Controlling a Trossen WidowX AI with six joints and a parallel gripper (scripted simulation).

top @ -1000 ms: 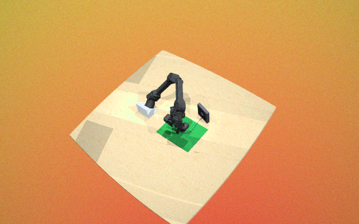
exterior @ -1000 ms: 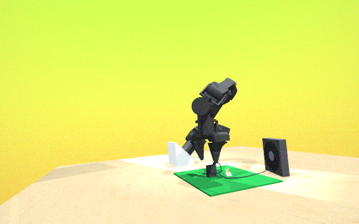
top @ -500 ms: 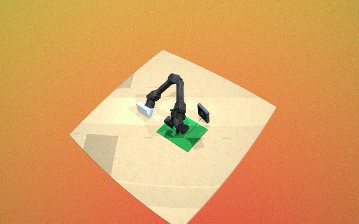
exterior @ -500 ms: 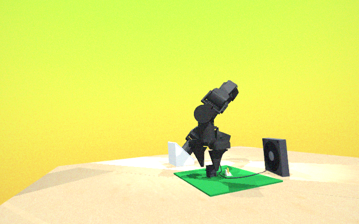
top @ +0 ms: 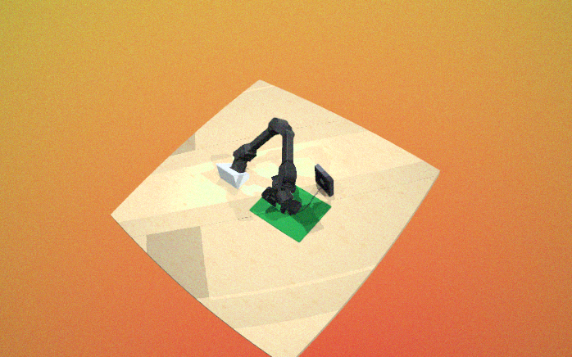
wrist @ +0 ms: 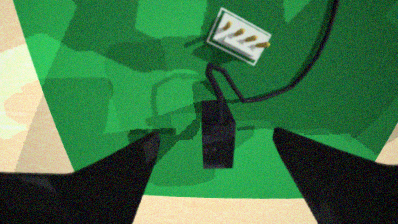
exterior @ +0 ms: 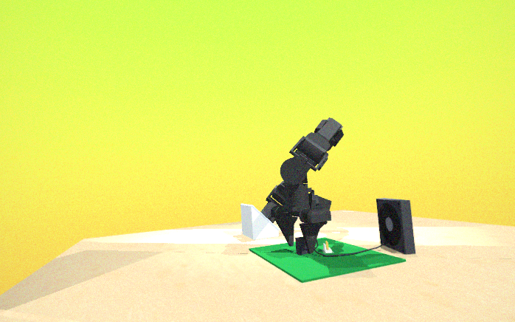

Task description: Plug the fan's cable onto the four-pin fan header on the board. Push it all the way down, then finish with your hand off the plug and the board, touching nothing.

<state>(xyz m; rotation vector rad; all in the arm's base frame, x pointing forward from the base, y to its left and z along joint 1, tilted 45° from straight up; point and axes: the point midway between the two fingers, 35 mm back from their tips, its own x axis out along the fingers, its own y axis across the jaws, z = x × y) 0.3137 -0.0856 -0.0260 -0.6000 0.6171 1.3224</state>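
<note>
The dark fan plug is 1 cm to the left of my gripper tip and 1 cm above it. Round my gripper tip: green board (2 cm ahead, 3 cm to the left, 3 cm below); black fan (9 cm ahead, 20 cm to the left, 4 cm above); white four-pin header (2 cm ahead, 6 cm to the left, 2 cm below).
</note>
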